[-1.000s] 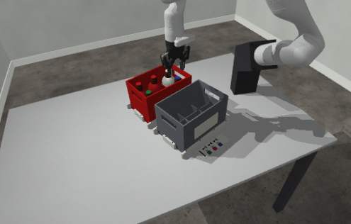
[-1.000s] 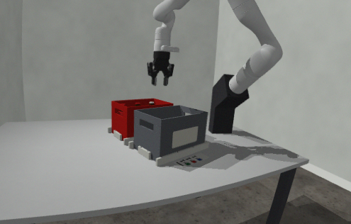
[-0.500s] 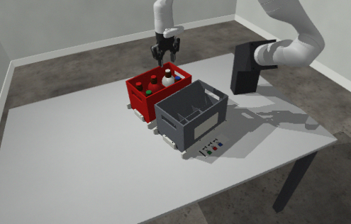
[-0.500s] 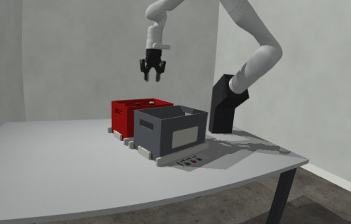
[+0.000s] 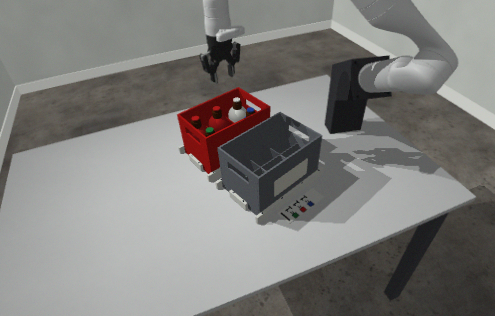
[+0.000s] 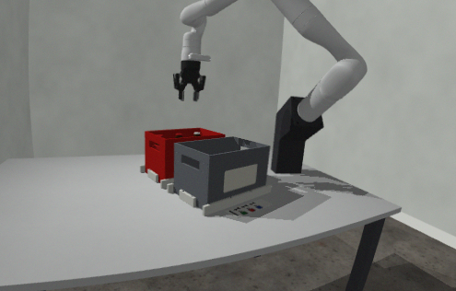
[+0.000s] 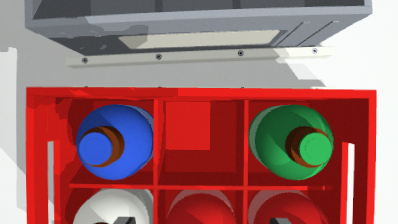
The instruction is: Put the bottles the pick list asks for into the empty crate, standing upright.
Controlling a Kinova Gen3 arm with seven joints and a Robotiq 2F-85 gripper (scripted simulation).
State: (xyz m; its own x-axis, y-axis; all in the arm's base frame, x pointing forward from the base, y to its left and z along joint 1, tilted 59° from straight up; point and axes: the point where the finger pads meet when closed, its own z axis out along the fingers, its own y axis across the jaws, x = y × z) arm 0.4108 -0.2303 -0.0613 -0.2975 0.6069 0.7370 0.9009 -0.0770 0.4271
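Now: the green-label bottle 230 mm below my hand, 80 mm ahead of it and 50 mm to the left of it. The rest, counted from my hand: red crate: 240 mm below, 20 mm to the right, 10 mm ahead; then blue-label bottle: 230 mm below, 90 mm behind; then white-label bottle: 230 mm below, 90 mm to the right, 70 mm behind.
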